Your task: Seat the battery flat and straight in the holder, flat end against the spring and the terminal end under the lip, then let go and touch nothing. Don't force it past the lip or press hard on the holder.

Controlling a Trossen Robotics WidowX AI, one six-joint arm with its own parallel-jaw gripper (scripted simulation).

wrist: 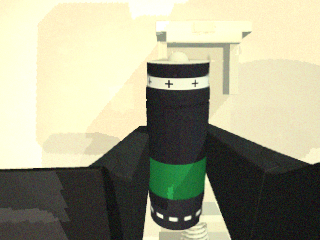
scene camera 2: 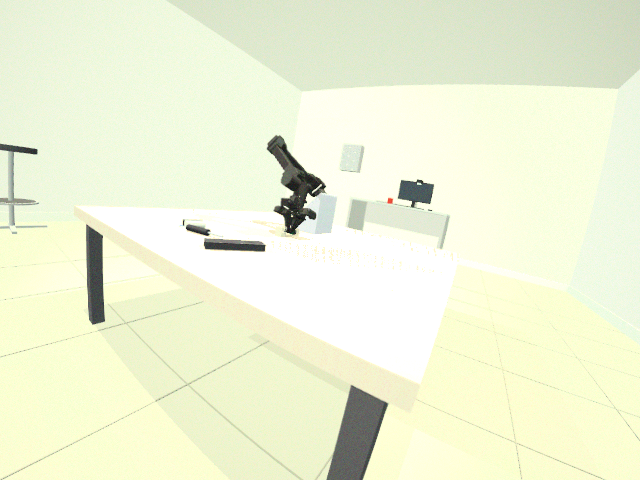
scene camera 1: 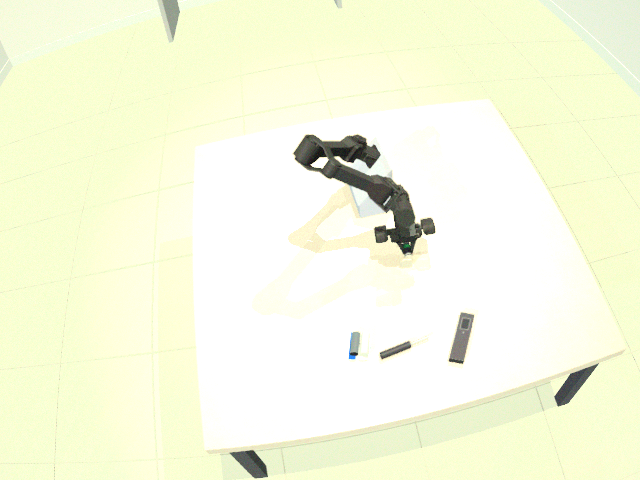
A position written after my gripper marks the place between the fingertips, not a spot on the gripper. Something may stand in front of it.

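Through scene camera 1 I see my gripper (scene camera 1: 407, 253), along with a dark remote (scene camera 1: 462, 336). The wrist view gives me a battery (wrist: 178, 91), and my gripper (wrist: 174, 134) appears there too. In scene camera 2 I find my gripper (scene camera 2: 288, 232) once again.
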